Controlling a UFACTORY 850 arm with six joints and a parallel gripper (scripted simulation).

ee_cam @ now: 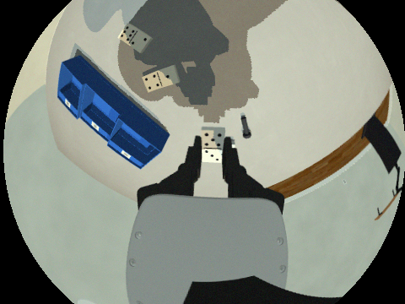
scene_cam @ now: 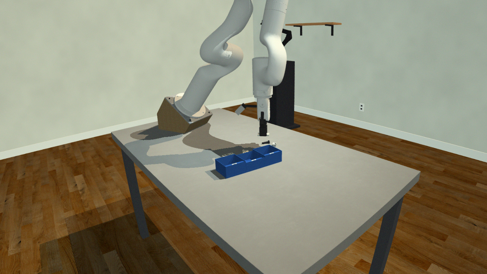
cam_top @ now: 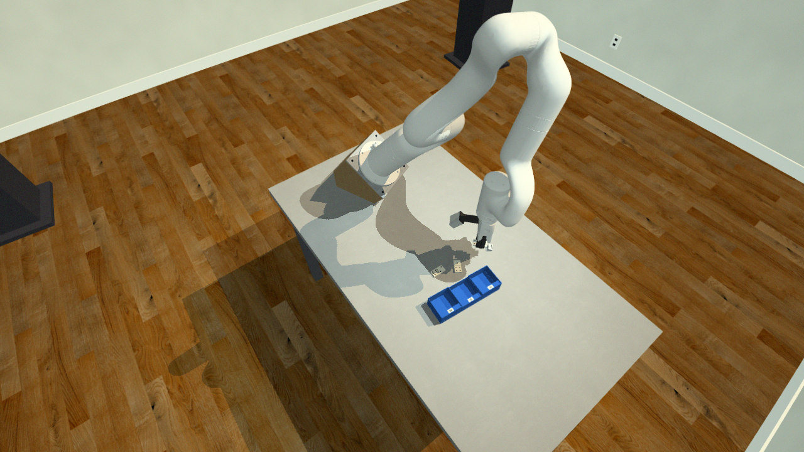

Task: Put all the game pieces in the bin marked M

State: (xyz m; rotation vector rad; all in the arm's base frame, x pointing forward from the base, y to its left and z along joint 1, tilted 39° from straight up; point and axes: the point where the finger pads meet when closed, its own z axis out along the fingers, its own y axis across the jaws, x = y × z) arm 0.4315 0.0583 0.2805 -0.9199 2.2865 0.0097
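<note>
My gripper is now 15 cm to the left of the blue three-part bin, 12 cm short of it and 6 cm above it. Also, from my hand: white part: 7 cm below, 6 cm to the left, 1 cm ahead; black bolt: 8 cm below, 5 cm to the left, 3 cm behind; white domino: 2 cm below.
</note>
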